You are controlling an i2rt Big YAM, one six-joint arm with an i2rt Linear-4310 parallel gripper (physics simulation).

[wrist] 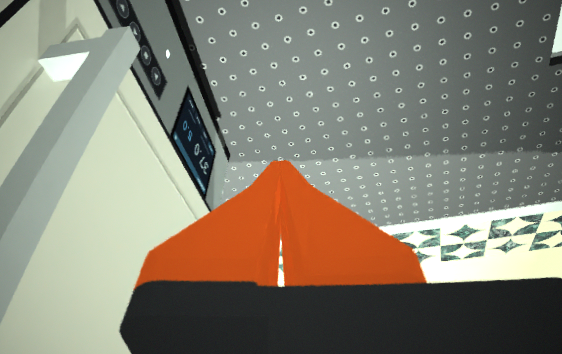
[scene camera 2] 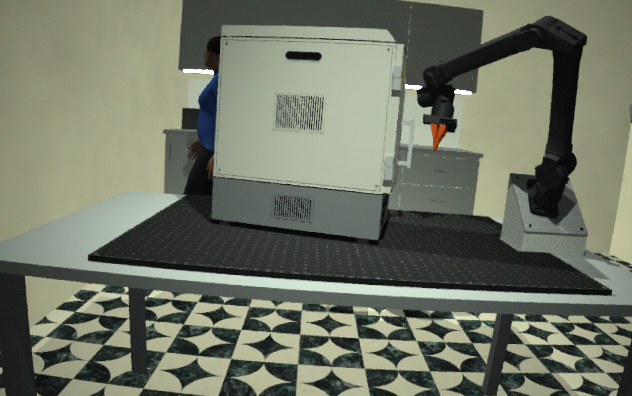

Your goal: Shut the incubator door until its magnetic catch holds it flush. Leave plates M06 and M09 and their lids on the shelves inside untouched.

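Frame: origin at the arm's base, x back, y right, z up, level; metres.
Seen in the pictures: gripper, fingertip midpoint: (wrist: 280,175) (scene camera 2: 434,150); arm's base, link origin: (scene camera 2: 541,199).
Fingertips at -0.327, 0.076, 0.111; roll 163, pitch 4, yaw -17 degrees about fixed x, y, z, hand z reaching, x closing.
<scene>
Offsets run from my fingertips to a thing's middle, as dx, dy, dz. "spot": to the spot under its first point. Level surfaces: height alone.
The white incubator {-0.366, -0.049, +0.028} (scene camera 2: 250,150) stands on the black perforated board, its front facing right. Its door (scene camera 2: 398,120) (wrist: 115,200) lies against the front, seen nearly edge-on in the scene view; I cannot tell whether it is fully flush. The door's pale bar handle {spot: -0.069, +0.033, +0.032} (scene camera 2: 411,137) (wrist: 75,130) sticks out from it. My gripper (scene camera 2: 435,149) (wrist: 280,175) is shut and empty, its orange fingertips pointing down, in front of the door and apart from the handle. Plates M06 and M09, their lids and the shelves do not show; the inside is hidden.
The incubator's control panel display {spot: -0.150, -0.133, -0.172} (wrist: 194,142) is below the door. The black board {dz -0.247} (scene camera 2: 300,260) (wrist: 400,100) lies on the pale table {dz -0.260} (scene camera 2: 65,235). The arm's base block (scene camera 2: 555,242) stands at the right. A person in blue (scene camera 2: 206,120) is behind the incubator, near grey cabinets (scene camera 2: 440,190).
</scene>
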